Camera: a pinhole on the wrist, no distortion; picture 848 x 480 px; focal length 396.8 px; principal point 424.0 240.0 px. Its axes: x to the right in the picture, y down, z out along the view. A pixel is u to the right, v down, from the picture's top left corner.
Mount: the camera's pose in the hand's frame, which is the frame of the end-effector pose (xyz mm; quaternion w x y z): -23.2 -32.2 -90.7 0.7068 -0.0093 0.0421 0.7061
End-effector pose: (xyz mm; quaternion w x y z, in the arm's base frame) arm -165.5 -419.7 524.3 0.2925 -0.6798 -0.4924 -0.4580
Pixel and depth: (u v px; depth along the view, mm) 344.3 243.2 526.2
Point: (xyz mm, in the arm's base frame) -111.2 -12.0 335.6
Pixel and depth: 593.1 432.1 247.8
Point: -40.8 -373.2 346.2
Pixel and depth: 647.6 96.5 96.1
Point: -137.2 -423.6 540.6
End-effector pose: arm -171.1 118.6 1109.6 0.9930 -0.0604 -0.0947 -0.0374
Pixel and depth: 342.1 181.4 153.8
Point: -180.8 74.1 1179.0
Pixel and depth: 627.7 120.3 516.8
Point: -67.9 426.1 1496.9
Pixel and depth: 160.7 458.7 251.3
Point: -365.9 -27.4 1274.8
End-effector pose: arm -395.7 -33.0 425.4 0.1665 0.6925 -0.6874 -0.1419
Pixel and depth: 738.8 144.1 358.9
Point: -748.8 -121.3 327.2
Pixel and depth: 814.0 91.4 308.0
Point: -738.5 -145.6 382.3
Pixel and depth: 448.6 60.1 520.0
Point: -602.0 -283.9 74.4
